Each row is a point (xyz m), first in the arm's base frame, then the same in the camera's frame.
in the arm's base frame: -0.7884 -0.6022 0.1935
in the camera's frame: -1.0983 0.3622 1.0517
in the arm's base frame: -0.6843 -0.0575 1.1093
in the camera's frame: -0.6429 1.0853 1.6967
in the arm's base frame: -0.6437 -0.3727 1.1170
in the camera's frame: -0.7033 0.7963 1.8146
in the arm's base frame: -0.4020 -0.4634 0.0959
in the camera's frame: -0.7164 0.3118 0.8795
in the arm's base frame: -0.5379 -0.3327 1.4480
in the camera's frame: -0.5251 0.8950 2.0989
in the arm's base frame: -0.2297 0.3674 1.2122
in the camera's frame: -0.0665 1.3229 1.6016
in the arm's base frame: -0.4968 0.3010 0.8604
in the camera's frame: -0.4067 1.2538 1.3206
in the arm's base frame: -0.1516 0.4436 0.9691
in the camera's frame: -0.0197 1.2857 1.3419
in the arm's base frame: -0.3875 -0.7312 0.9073
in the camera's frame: -0.6220 0.3228 1.7288
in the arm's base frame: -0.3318 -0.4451 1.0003
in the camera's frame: -0.4610 0.5821 1.7071
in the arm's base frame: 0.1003 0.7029 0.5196
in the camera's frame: 0.2040 1.2815 0.8102
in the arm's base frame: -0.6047 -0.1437 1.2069
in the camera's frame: -0.5765 1.0106 1.8121
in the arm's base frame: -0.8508 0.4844 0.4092
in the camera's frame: -0.7689 1.4049 0.8639
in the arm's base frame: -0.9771 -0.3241 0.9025
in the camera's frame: -1.0407 0.8949 1.6249
